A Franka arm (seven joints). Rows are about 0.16 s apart.
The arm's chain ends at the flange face. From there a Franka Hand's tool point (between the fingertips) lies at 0.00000 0.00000 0.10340 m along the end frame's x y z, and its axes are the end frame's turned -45 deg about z.
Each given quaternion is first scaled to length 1.
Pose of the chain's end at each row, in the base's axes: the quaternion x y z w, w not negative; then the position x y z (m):
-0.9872 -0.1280 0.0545 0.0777 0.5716 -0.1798 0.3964
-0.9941 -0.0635 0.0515 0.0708 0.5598 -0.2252 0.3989
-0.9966 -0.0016 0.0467 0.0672 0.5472 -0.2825 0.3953
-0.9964 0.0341 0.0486 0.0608 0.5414 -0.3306 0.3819
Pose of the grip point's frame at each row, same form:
-0.8631 -0.4961 0.0206 0.0926 0.5584 -0.1654 0.2949
-0.8942 -0.4391 0.0205 0.0851 0.5483 -0.2113 0.2971
-0.9202 -0.3829 0.0174 0.0800 0.5376 -0.2687 0.2933
-0.9336 -0.3498 0.0216 0.0748 0.5318 -0.3177 0.2798

